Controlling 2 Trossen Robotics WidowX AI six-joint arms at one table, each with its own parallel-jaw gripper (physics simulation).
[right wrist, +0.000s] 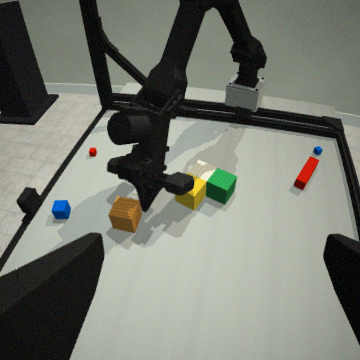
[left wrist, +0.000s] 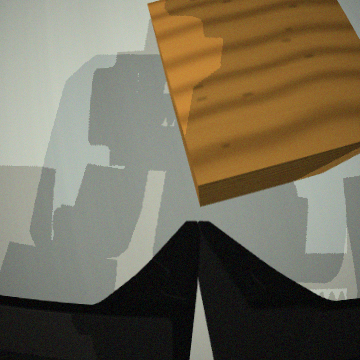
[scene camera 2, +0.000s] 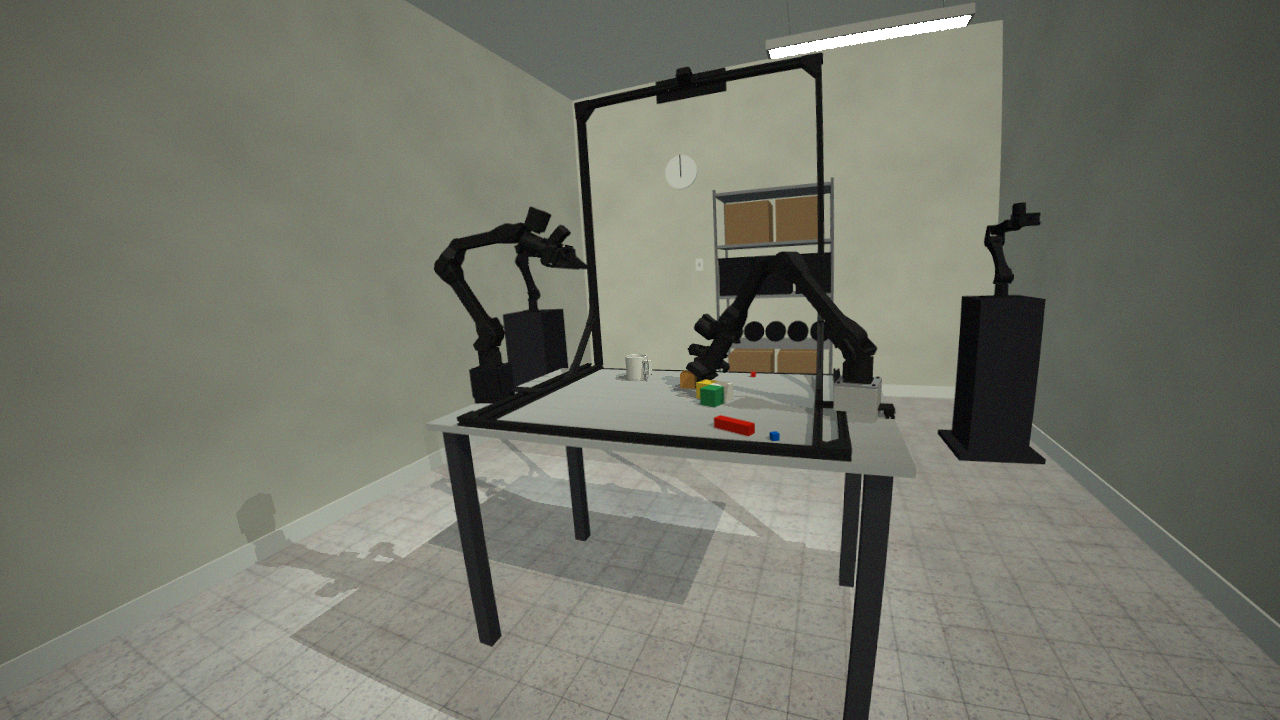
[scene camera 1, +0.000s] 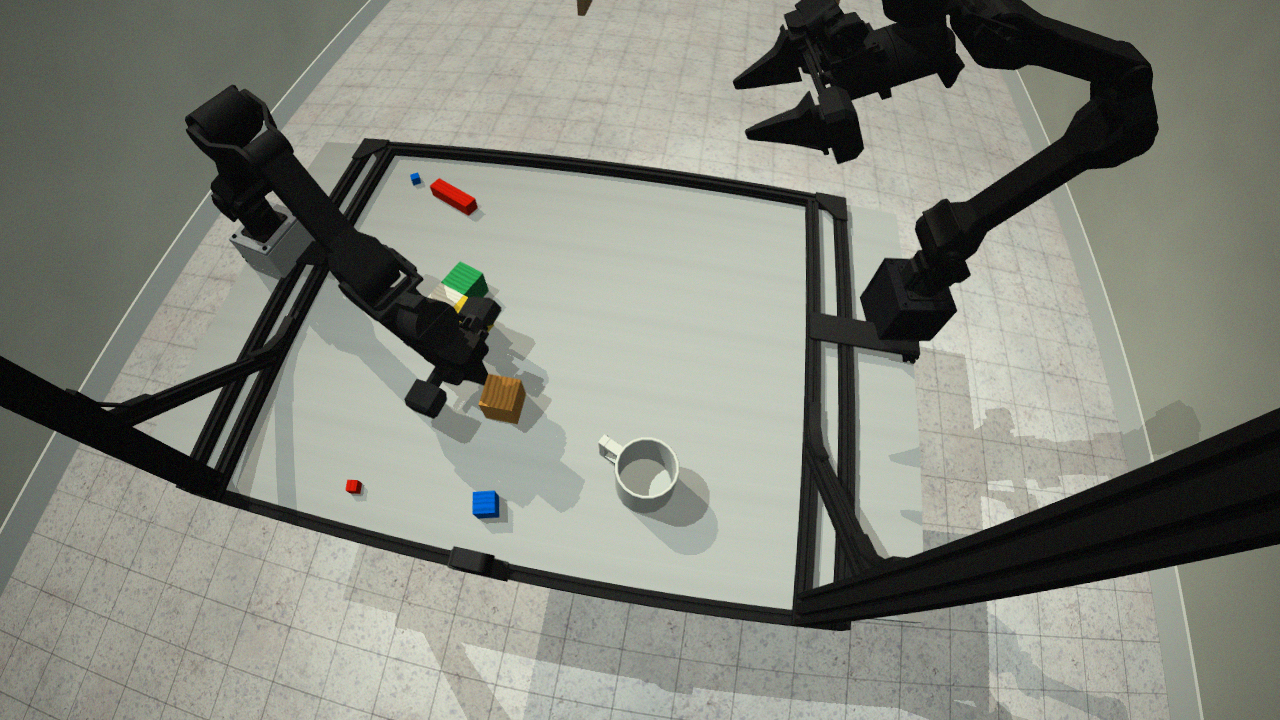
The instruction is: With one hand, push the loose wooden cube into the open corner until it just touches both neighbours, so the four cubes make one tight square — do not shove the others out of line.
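The loose wooden cube (scene camera 1: 502,399) (scene camera 2: 686,380) (left wrist: 270,90) (right wrist: 125,215) stands apart from the green cube (scene camera 1: 464,280) (scene camera 2: 711,394) (right wrist: 221,185), white cube (scene camera 1: 444,292) (scene camera 2: 728,391) (right wrist: 202,170) and yellow cube (scene camera 1: 460,304) (scene camera 2: 705,385) (right wrist: 191,194), which form an L. My left gripper (scene camera 1: 486,377) (left wrist: 196,232) (right wrist: 144,210) is shut and empty, its tips low, close beside the wooden cube; contact is unclear. In scene camera 1 the left arm hides much of the yellow cube. My right gripper (scene camera 1: 742,109) (right wrist: 215,246) is open and empty, raised beyond the table's far edge.
A white mug (scene camera 1: 646,488) (scene camera 2: 636,367) stands right of the wooden cube in scene camera 1. A blue block (scene camera 1: 485,504) (right wrist: 61,209) and small red cube (scene camera 1: 353,486) (right wrist: 93,151) lie near the front edge. A red bar (scene camera 1: 452,196) and tiny blue cube (scene camera 1: 415,178) lie at the far left.
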